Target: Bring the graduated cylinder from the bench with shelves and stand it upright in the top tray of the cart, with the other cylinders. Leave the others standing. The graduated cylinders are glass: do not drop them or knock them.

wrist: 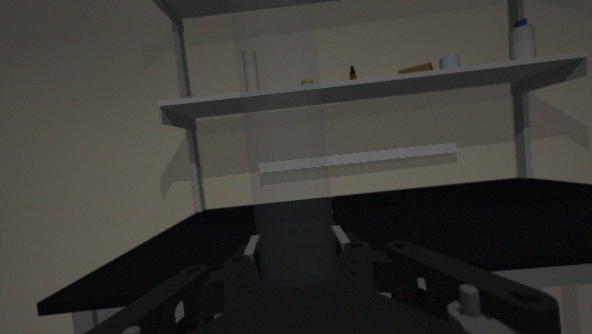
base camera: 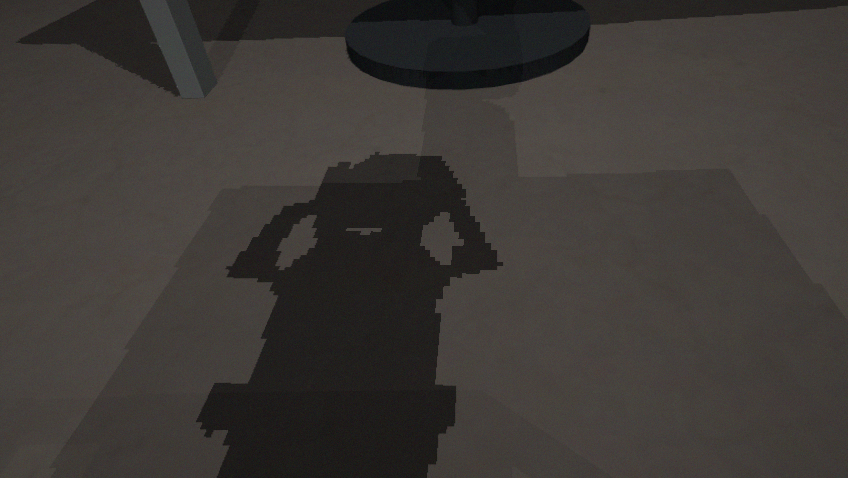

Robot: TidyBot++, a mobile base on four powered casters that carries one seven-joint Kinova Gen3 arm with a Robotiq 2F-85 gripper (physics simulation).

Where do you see a dark pedestal stool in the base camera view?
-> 442,52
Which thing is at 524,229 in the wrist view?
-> A bench with shelves.
